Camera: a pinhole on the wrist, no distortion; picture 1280 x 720 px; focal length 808.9 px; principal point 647.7 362.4 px. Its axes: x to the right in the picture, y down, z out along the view. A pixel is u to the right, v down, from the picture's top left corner.
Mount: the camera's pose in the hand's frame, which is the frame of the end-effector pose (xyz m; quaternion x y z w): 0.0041 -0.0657 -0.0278 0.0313 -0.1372 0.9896 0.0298
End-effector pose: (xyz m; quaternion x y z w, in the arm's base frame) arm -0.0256 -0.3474 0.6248 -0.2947 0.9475 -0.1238 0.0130
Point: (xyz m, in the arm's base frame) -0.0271 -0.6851 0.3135
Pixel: 370 364
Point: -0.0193 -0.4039 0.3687
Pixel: outside the picture
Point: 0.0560 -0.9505 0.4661
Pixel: outside the picture
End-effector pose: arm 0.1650 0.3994 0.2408 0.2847 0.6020 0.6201 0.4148
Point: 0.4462 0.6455 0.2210
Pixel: 556 94
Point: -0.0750 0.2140 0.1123
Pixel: behind the camera
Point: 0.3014 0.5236 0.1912
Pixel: 533 117
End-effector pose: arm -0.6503 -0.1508 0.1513 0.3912 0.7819 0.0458 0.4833
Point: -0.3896 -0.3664 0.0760
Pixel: 1105 72
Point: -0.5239 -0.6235 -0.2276
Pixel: 773 690
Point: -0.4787 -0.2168 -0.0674
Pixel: 510 68
